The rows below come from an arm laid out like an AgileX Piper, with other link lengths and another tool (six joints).
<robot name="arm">
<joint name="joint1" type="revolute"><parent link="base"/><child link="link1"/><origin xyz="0 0 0.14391"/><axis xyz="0 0 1"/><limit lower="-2.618" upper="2.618"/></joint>
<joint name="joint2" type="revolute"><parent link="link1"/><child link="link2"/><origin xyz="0 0 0"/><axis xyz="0 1 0"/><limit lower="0" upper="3.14"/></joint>
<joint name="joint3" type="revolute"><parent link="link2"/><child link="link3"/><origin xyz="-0.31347 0 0.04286"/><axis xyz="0 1 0"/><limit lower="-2.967" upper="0"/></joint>
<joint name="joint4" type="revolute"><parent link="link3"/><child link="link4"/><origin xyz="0.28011 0 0.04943"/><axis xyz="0.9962 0 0.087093"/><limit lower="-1.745" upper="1.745"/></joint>
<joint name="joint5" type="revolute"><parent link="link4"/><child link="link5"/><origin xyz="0 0 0"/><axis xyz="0 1 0"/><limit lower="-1.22" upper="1.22"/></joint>
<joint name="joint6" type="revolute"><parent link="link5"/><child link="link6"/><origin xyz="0.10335 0 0.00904"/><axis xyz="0.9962 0 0.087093"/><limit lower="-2.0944" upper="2.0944"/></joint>
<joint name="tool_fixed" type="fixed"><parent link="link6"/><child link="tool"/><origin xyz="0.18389 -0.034 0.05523" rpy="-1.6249 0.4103 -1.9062"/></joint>
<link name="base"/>
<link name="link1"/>
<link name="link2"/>
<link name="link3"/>
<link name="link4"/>
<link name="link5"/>
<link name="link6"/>
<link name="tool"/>
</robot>
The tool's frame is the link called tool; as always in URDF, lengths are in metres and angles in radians.
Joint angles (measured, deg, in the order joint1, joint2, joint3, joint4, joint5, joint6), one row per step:
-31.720, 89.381, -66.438, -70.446, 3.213, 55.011
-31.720, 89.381, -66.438, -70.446, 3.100, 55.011
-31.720, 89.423, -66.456, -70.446, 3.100, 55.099
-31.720, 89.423, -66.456, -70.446, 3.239, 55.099
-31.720, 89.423, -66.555, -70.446, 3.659, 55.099
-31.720, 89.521, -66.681, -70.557, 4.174, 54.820
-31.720, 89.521, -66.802, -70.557, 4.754, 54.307
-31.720, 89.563, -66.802, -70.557, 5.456, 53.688
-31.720, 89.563, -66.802, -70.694, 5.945, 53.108
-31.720, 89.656, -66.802, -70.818, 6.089, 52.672
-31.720, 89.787, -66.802, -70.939, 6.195, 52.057
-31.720, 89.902, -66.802, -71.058, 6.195, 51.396
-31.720, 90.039, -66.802, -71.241, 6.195, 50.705
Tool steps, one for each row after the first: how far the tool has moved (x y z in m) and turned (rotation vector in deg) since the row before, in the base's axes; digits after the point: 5 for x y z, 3 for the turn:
0.00037, 0.00041, 0.00017, 0.008, -0.049, 0.101
0.00010, -0.00015, -0.00030, 0.081, -0.027, -0.029
-0.00045, -0.00050, -0.00021, -0.010, 0.061, -0.125
-0.00121, -0.00161, 0.00035, -0.082, 0.099, -0.377
-0.00098, -0.00193, -0.00038, -0.355, 0.410, -0.337
-0.00143, -0.00188, 0.00052, -0.495, 0.435, -0.352
-0.00188, -0.00218, -0.00125, -0.494, 0.691, -0.425
-0.00124, -0.00131, -0.00040, -0.579, 0.613, -0.203
0.00011, -0.00036, -0.00095, -0.386, 0.455, 0.055
0.00046, -0.00019, -0.00125, -0.494, 0.573, 0.151
0.00080, 0.00024, -0.00093, -0.526, 0.539, 0.263
0.00092, 0.00026, -0.00111, -0.588, 0.607, 0.294

